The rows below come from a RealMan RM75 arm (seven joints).
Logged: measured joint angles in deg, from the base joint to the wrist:
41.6, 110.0, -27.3, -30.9, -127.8, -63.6, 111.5
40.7, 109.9, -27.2, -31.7, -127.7, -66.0, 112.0
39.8, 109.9, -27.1, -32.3, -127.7, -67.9, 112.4
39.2, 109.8, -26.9, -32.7, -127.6, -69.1, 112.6
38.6, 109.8, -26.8, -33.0, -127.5, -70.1, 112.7
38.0, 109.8, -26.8, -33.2, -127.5, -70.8, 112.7
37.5, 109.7, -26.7, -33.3, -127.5, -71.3, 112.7
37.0, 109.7, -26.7, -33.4, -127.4, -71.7, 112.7
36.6, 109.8, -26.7, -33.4, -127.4, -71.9, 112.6
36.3, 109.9, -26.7, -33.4, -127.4, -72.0, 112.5
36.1, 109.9, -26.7, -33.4, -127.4, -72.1, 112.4
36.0, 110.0, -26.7, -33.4, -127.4, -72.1, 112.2
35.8, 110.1, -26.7, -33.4, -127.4, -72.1, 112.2
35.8, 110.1, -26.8, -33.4, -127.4, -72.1, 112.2
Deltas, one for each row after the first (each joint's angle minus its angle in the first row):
-0.9, -0.1, 0.1, -0.8, 0.1, -2.4, 0.5
-1.8, -0.1, 0.2, -1.4, 0.1, -4.3, 0.9
-2.4, -0.2, 0.4, -1.8, 0.2, -5.5, 1.1
-3.0, -0.2, 0.5, -2.1, 0.3, -6.5, 1.2
-3.6, -0.2, 0.5, -2.3, 0.3, -7.2, 1.2
-4.1, -0.3, 0.6, -2.4, 0.3, -7.7, 1.2
-4.6, -0.3, 0.6, -2.5, 0.4, -8.1, 1.2
-5.0, -0.2, 0.6, -2.5, 0.4, -8.3, 1.1
-5.3, -0.1, 0.6, -2.5, 0.4, -8.4, 1.0
-5.5, -0.1, 0.6, -2.5, 0.4, -8.5, 0.9
-5.6, 0.0, 0.6, -2.5, 0.4, -8.5, 0.7
-5.8, 0.1, 0.6, -2.5, 0.4, -8.5, 0.7
-5.8, 0.1, 0.5, -2.5, 0.4, -8.5, 0.7

